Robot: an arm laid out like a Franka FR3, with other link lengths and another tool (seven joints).
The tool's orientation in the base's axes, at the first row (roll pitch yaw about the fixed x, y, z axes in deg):
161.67, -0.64, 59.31
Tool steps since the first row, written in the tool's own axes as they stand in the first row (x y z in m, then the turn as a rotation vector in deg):
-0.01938, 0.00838, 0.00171, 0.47, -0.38, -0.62
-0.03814, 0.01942, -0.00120, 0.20, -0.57, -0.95
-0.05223, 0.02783, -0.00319, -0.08, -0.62, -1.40
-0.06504, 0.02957, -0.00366, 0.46, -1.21, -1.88
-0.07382, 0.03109, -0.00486, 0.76, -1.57, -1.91
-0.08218, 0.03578, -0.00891, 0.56, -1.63, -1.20
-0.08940, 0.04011, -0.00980, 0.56, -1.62, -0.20
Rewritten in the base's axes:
-0.00259, -0.02101, 0.00080, -0.24, 0.68, 0.47
-0.00398, -0.04208, 0.00682, -0.62, 0.59, 0.72
-0.00487, -0.05800, 0.01120, -0.93, 0.45, 1.13
-0.01012, -0.06979, 0.01205, -1.27, 1.27, 1.41
-0.01369, -0.07790, 0.01357, -1.42, 1.71, 1.33
-0.01526, -0.08676, 0.01879, -1.37, 1.46, 0.63
-0.01566, -0.09494, 0.02092, -1.09, 1.30, -0.31

